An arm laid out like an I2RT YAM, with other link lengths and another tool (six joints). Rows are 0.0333 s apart.
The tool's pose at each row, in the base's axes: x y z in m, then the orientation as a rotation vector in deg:
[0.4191 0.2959 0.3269 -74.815 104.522 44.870]
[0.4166 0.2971 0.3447 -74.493 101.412 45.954]
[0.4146 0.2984 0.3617 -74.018 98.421 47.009]
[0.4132 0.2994 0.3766 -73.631 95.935 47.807]
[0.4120 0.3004 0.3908 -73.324 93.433 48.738]
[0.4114 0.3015 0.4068 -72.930 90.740 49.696]
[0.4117 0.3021 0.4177 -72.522 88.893 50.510]
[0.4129 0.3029 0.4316 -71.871 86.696 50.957]
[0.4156 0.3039 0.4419 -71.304 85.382 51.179]
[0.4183 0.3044 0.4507 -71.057 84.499 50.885]
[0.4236 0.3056 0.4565 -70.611 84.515 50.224]
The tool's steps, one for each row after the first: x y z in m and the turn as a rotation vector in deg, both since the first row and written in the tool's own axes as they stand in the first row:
[-0.0151 0.0037 -0.0091 -0.414 -2.611 -1.257]
[-0.0297 0.0069 -0.0175 -0.780 -5.207 -2.389]
[-0.0425 0.0094 -0.0250 -1.063 -7.339 -3.361]
[-0.0547 0.0116 -0.0320 -1.509 -9.459 -4.324]
[-0.0686 0.0134 -0.0398 -1.959 -11.761 -5.347]
[-0.0782 0.0139 -0.0451 -2.330 -13.444 -5.924]
[-0.0906 0.0137 -0.0516 -2.331 -15.437 -6.743]
[-0.1003 0.0120 -0.0557 -2.216 -16.722 -7.171]
[-0.1085 0.0100 -0.0594 -1.887 -17.424 -7.699]
[-0.1151 0.0056 -0.0603 -1.174 -17.541 -7.758]

